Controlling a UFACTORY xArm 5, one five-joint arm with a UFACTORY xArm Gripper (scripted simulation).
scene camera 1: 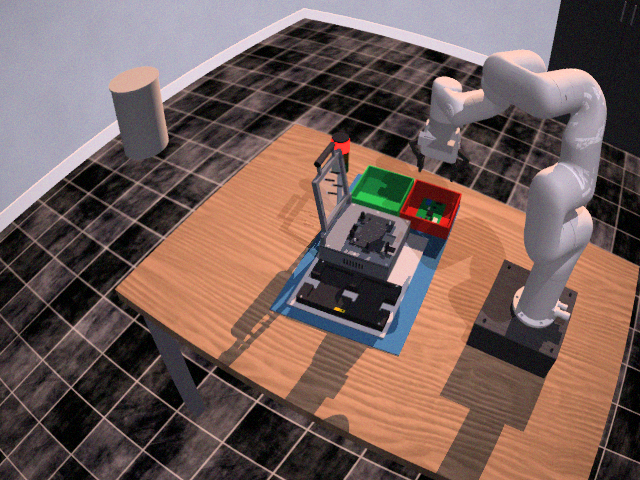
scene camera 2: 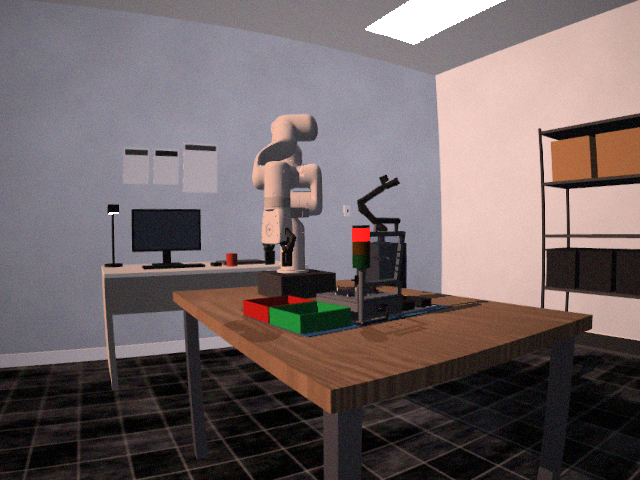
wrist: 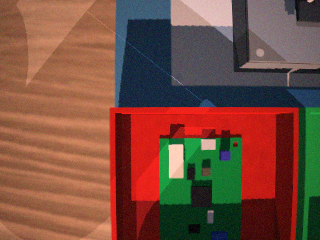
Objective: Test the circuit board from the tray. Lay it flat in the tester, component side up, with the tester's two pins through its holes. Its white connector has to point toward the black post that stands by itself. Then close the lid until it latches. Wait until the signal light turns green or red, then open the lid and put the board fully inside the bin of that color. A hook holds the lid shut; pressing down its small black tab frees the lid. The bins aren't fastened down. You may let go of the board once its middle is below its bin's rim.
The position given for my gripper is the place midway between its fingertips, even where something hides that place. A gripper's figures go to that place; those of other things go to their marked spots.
Labels:
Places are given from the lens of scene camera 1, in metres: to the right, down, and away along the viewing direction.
my gripper [scene camera 1: 436,174]: 0.31, -0.17, 1.42
green bin [scene camera 1: 376,185]: 0.17, -0.16, 1.61
red bin [scene camera 1: 420,189]: 0.29, -0.15, 1.58
clear lid [scene camera 1: 333,202]: 0.03, -0.09, 1.38
The marked spots on the clear lid and the green bin are 0.27 m apart.

